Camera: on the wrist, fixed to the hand. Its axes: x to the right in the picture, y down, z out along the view.
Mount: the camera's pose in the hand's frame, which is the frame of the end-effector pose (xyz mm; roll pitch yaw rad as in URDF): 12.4 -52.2 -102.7 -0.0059 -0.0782 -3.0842
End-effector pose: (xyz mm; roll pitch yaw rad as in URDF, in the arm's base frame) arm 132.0 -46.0 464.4 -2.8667 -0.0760 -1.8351
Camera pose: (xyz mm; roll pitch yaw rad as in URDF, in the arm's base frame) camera 152.6 -55.5 578.0 2.8549 0.1355 1.2295
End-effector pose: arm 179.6 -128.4 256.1 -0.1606 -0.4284 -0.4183
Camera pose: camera 197.6 -210.8 176.6 0.1745 0.3416 2.7700
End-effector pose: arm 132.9 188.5 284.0 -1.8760 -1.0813 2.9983
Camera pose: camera 209.3 260.6 332.9 1.7124 1.0428 -0.3263
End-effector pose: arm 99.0 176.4 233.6 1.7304 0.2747 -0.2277
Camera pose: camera 126.1 282.7 196.3 -1.7506 -0.2051 2.9834
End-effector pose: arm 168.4 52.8 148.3 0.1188 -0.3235 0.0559
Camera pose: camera 216.7 15.8 49.7 -0.1031 0.2519 -3.0174
